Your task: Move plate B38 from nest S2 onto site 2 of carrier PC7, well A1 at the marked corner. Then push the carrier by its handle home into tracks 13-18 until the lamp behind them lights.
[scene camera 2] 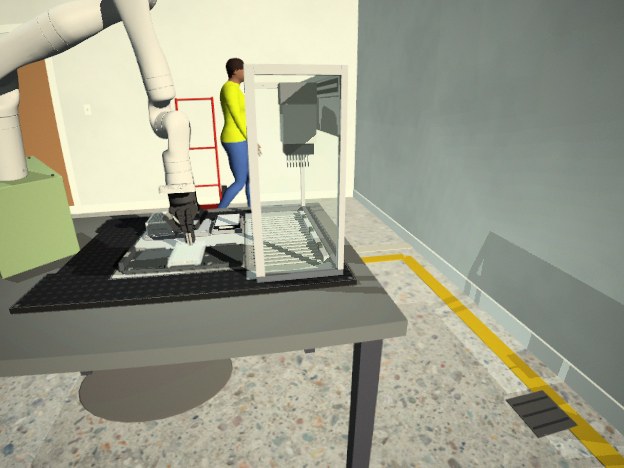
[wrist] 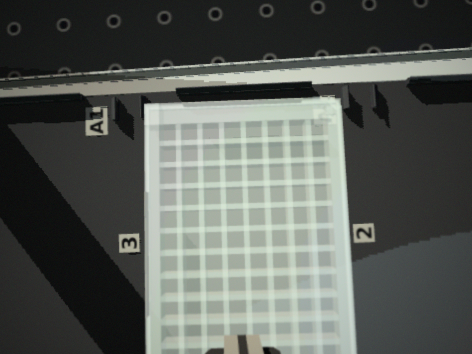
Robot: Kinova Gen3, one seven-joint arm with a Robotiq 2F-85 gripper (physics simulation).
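A pale translucent well plate [scene camera 2: 186, 254] [wrist: 245, 220] lies on the dark carrier [scene camera 2: 146, 274] [wrist: 65, 165]. In the wrist view the label "3" [wrist: 129, 243] is left of the plate, the label "2" [wrist: 364, 233] is right of it, and an "A1" label [wrist: 96, 121] is at the upper left. The plate's number cannot be read, and its seating is unclear. My gripper [scene camera 2: 189, 241] [wrist: 242, 345] is shut and empty, pointing down over the plate, near its end away from the carrier's pale rim. The track deck [scene camera 2: 282, 236] shows through the clear enclosure. I cannot make out the handle or the lamp.
The enclosure's white post [scene camera 2: 256, 176] stands right of the carrier, with a pipetting head [scene camera 2: 297, 120] hanging inside. A grey box [scene camera 2: 159, 226] and a white-topped nest [scene camera 2: 227, 220] are behind the carrier. A person in yellow [scene camera 2: 232, 110] is beyond the table [scene camera 2: 201, 322].
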